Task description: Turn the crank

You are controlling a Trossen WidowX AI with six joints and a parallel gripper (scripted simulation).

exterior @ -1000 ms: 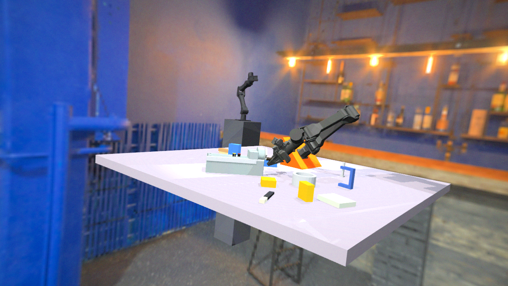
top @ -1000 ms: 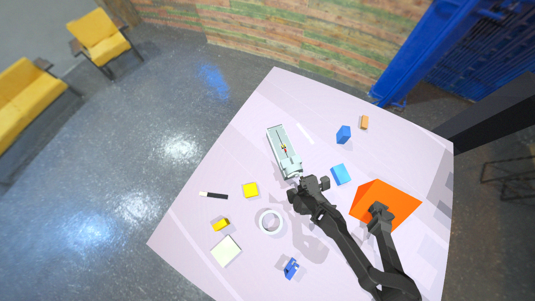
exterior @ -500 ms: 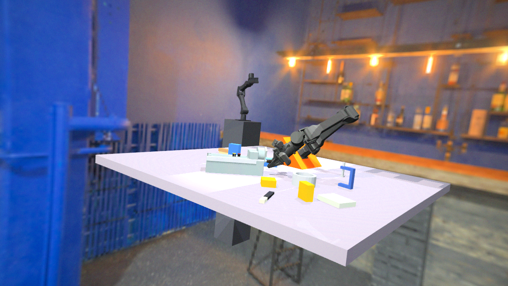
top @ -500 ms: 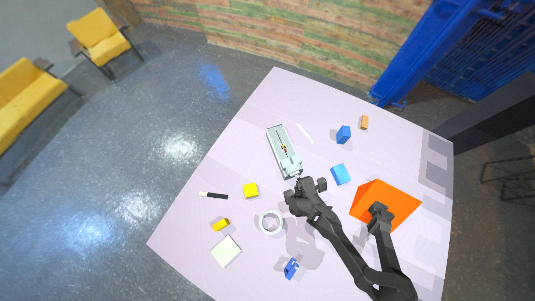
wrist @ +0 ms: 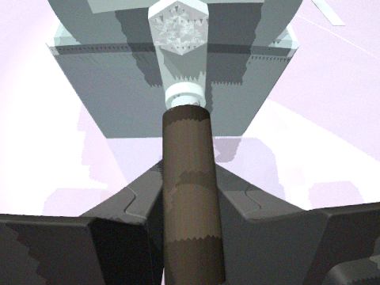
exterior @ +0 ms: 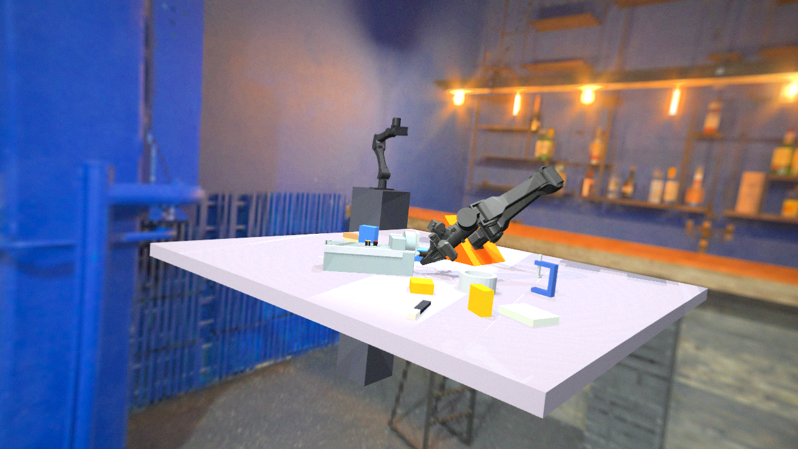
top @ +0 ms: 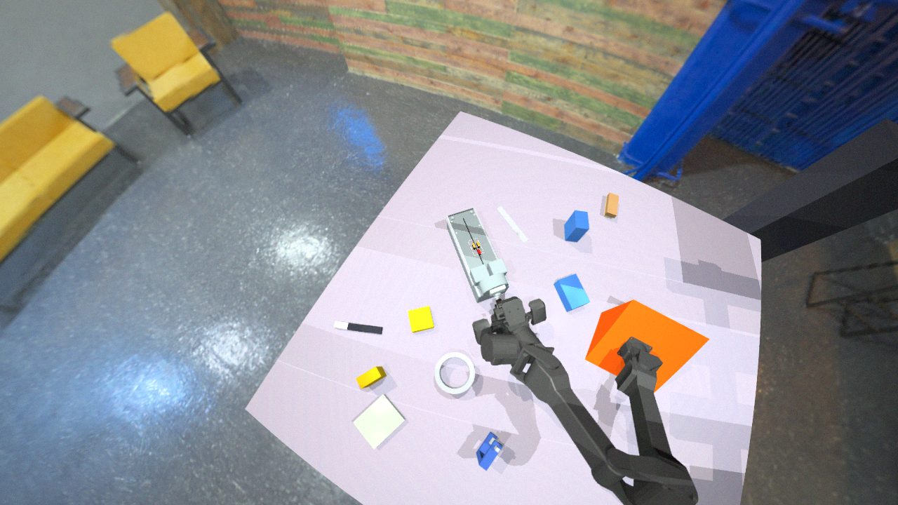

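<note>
My gripper tip is now 30 mm below the brown crank handle, 10 mm to the right of it and 10 mm past it. From my gripper tip the other things lie so: metal strip: 270 mm to the right, 70 mm ahead, 30 mm below; blue clamp: 330 mm to the left, 140 mm behind, 20 mm above; red pointer: 110 mm ahead, 90 mm to the right, 50 mm above.
</note>
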